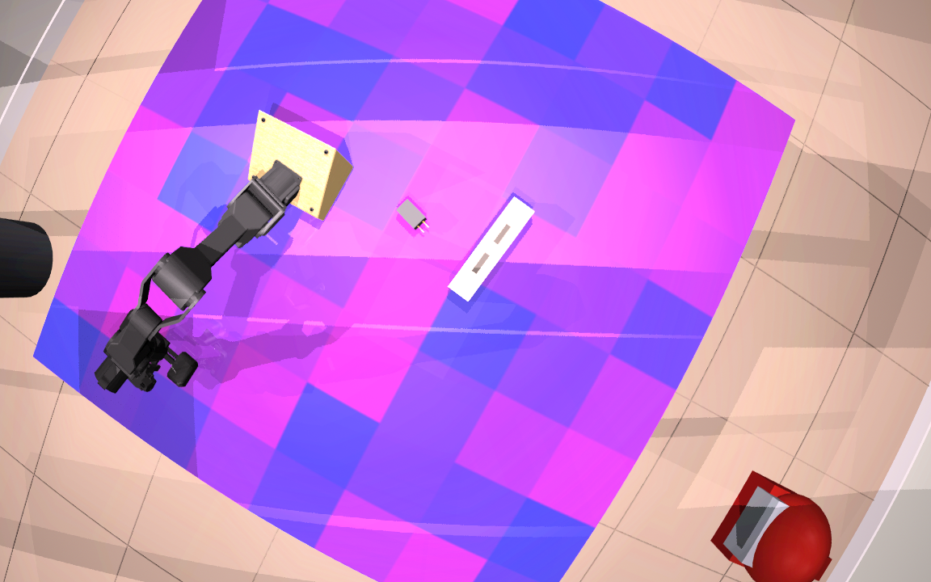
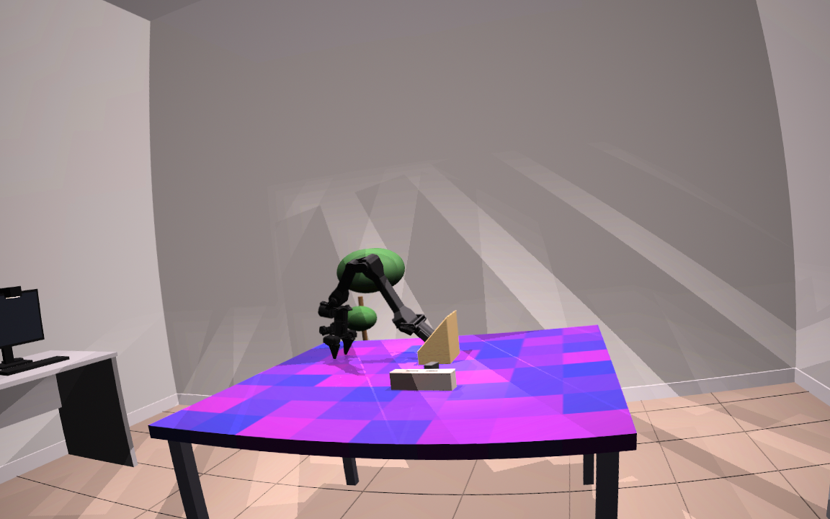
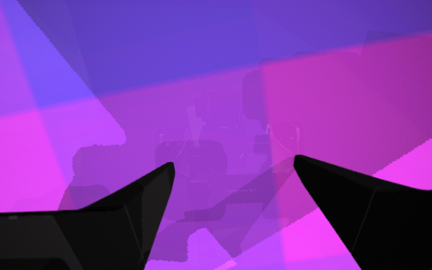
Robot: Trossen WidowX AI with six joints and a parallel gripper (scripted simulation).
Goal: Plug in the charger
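The two-prong charger lies 51 cm to the left of my gripper tip, 28 cm ahead of it and 2 cm above it.
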